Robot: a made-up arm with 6 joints. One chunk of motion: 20 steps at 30 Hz.
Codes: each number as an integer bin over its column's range. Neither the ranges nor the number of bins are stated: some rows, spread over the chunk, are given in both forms.
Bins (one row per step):
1: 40 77 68 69 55 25
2: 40 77 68 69 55 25
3: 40 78 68 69 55 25
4: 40 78 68 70 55 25
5: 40 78 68 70 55 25
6: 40 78 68 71 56 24
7: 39 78 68 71 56 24
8: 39 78 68 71 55 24
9: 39 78 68 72 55 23
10: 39 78 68 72 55 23
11: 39 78 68 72 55 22
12: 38 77 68 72 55 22
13: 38 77 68 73 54 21
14: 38 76 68 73 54 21
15: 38 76 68 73 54 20
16: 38 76 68 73 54 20
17: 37 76 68 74 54 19
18: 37 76 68 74 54 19
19: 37 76 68 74 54 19
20: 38 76 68 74 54 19
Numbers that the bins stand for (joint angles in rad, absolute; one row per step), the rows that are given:
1: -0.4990 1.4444 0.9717 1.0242 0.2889 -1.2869
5: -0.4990 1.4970 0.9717 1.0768 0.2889 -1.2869
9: -0.5515 1.4970 0.9717 1.1818 0.2889 -1.3919
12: -0.6040 1.4444 0.9717 1.1818 0.2889 -1.4444
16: -0.6040 1.3919 0.9717 1.2343 0.2364 -1.5495
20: -0.6040 1.3919 0.9717 1.2869 0.2364 -1.6020
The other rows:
2: -0.4990 1.4444 0.9717 1.0242 0.2889 -1.2869
3: -0.4990 1.4970 0.9717 1.0242 0.2889 -1.2869
4: -0.4990 1.4970 0.9717 1.0768 0.2889 -1.2869
6: -0.4990 1.4970 0.9717 1.1293 0.3414 -1.3394
7: -0.5515 1.4970 0.9717 1.1293 0.3414 -1.3394
8: -0.5515 1.4970 0.9717 1.1293 0.2889 -1.3394
10: -0.5515 1.4970 0.9717 1.1818 0.2889 -1.3919
11: -0.5515 1.4970 0.9717 1.1818 0.2889 -1.4444
13: -0.6040 1.4444 0.9717 1.2343 0.2364 -1.4970
14: -0.6040 1.3919 0.9717 1.2343 0.2364 -1.4970
15: -0.6040 1.3919 0.9717 1.2343 0.2364 -1.5495
17: -0.6566 1.3919 0.9717 1.2869 0.2364 -1.6020
18: -0.6566 1.3919 0.9717 1.2869 0.2364 -1.6020
19: -0.6566 1.3919 0.9717 1.2869 0.2364 -1.6020

